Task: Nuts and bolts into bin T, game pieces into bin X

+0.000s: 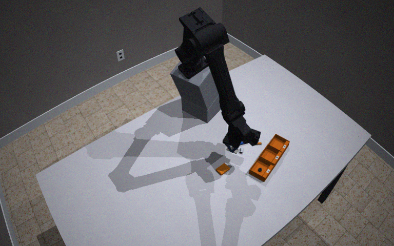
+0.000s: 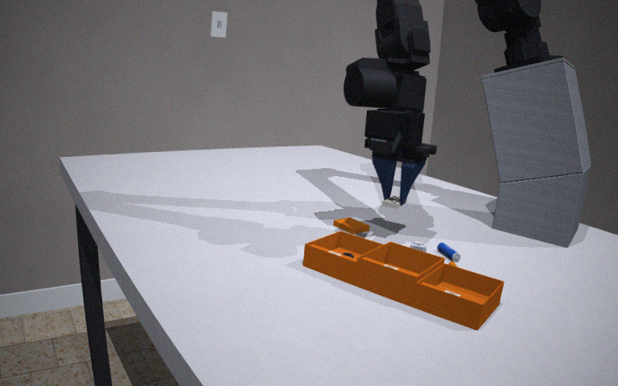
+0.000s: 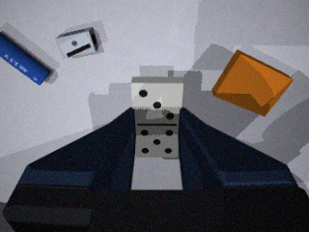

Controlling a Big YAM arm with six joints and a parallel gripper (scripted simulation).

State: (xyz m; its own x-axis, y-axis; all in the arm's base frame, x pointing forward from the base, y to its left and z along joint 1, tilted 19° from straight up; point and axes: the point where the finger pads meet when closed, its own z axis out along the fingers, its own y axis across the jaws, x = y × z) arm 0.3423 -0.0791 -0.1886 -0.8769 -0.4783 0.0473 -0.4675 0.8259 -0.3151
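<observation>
Right now the small silver metal piece is 60 mm to the left of my hand and 60 mm below it. From my hand the other things lie so: blue battery: 40 mm behind, 100 mm to the left, 60 mm below; then white domino: right at my hand; then flat orange block: 30 mm ahead, 70 mm to the right, 70 mm below.
</observation>
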